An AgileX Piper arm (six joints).
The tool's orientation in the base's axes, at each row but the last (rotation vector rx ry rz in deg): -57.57 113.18 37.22; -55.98 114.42 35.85; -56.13 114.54 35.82; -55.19 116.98 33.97; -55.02 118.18 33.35; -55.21 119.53 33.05; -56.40 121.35 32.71; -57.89 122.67 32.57; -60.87 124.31 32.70; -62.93 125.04 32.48
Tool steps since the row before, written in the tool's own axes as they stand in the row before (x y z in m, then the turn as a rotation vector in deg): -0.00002 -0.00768 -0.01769 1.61 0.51 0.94; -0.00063 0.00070 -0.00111 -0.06 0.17 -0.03; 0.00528 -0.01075 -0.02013 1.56 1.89 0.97; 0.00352 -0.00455 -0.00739 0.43 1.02 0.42; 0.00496 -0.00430 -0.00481 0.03 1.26 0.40; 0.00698 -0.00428 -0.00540 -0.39 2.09 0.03; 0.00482 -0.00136 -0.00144 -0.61 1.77 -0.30; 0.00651 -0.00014 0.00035 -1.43 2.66 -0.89; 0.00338 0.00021 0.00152 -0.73 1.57 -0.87; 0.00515 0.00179 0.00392 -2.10 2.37 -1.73
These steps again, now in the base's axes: -0.00118 -0.01703 0.00896 -0.60 0.29 -1.82; -0.00083 -0.00012 0.00119 -0.13 0.10 0.08; -0.00221 -0.02256 0.00590 -1.69 1.13 -1.68; -0.00117 -0.00923 0.00110 -0.79 0.71 -0.51; -0.00086 -0.00797 -0.00143 -0.82 1.02 -0.16; -0.00206 -0.00925 -0.00252 -1.46 1.48 0.46; -0.00170 -0.00401 -0.00287 -1.25 1.17 0.81; -0.00273 -0.00306 -0.00507 -1.81 1.74 1.90; -0.00119 -0.00072 -0.00344 -1.25 0.75 1.28; -0.00252 0.00056 -0.00620 -1.56 1.43 2.92
